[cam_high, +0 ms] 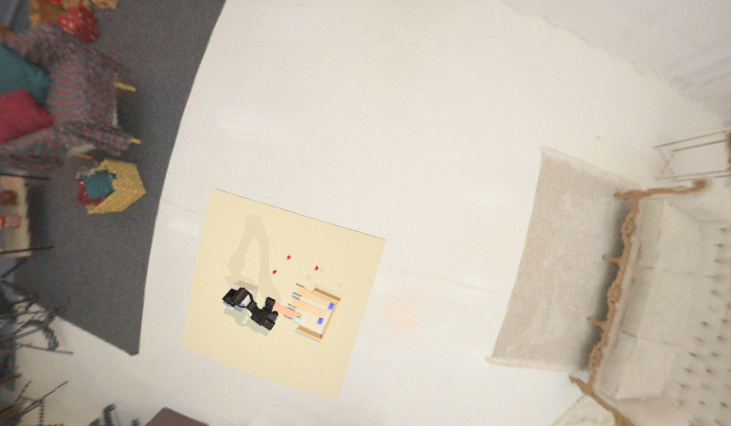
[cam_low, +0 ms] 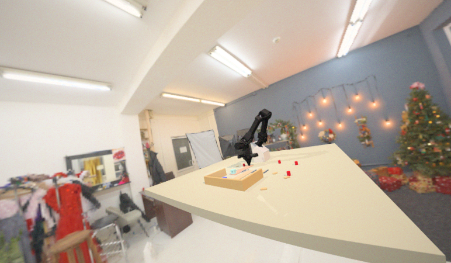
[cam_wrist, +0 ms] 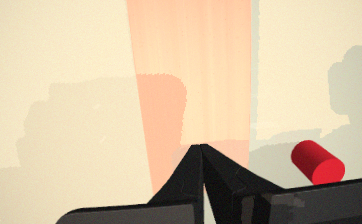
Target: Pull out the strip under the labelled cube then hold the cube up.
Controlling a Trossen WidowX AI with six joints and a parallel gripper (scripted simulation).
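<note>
My gripper tip is 100 mm short of the salmon-pink strip. The rest, counted from my gripper tip: labelled cube (200 mm ahead, 20 mm above).
</note>
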